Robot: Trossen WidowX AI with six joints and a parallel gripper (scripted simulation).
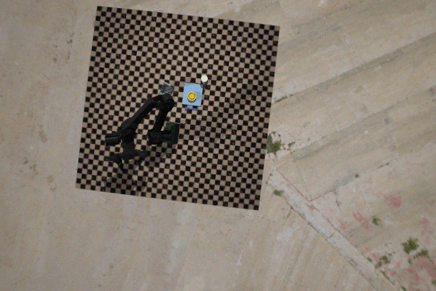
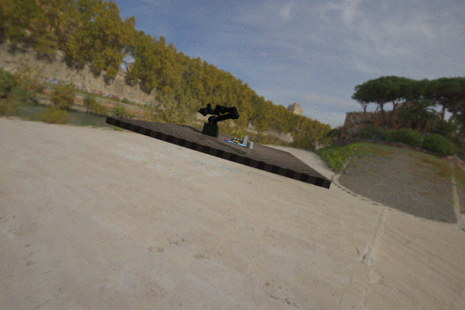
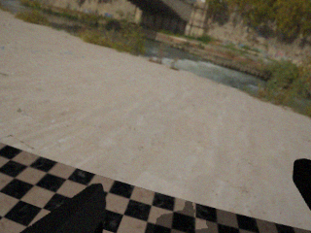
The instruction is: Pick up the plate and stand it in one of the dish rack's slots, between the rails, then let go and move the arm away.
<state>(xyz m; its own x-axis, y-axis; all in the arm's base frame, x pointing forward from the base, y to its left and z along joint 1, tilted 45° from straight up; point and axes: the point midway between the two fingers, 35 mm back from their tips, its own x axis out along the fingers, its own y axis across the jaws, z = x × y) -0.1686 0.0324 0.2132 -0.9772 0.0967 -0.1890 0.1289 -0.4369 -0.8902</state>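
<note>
My gripper tip is 47 cm short of the yellow plate, 29 cm to the left of it and 19 cm above it. Also, from my gripper tip: light blue mat 48 cm ahead, 29 cm to the right, 21 cm below; grey dish rack 48 cm ahead, 10 cm to the right, 18 cm below; blue spoon 38 cm ahead, 28 cm to the right, 20 cm below.
</note>
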